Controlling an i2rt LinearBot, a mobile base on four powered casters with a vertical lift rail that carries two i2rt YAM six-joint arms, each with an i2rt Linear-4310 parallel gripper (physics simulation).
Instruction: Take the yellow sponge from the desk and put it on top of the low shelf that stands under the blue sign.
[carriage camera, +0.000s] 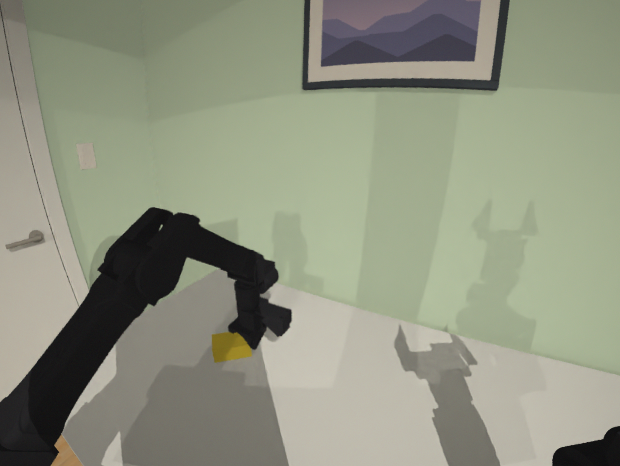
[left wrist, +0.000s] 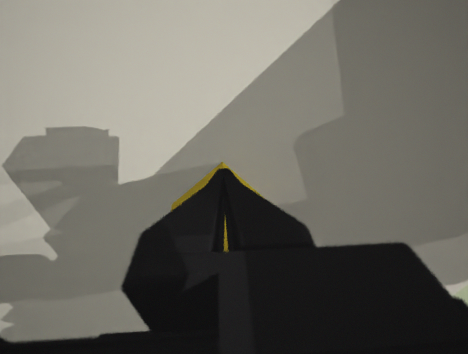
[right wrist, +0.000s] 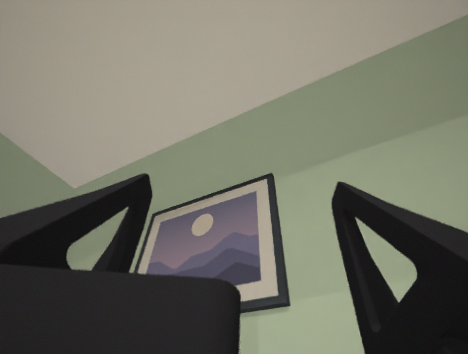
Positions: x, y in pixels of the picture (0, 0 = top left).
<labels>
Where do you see a white desk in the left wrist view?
345, 122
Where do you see my left gripper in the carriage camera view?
253, 348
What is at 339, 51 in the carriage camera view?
A framed mountain picture.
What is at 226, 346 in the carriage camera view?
A yellow sponge.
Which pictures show my right gripper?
The right wrist view only.
</labels>
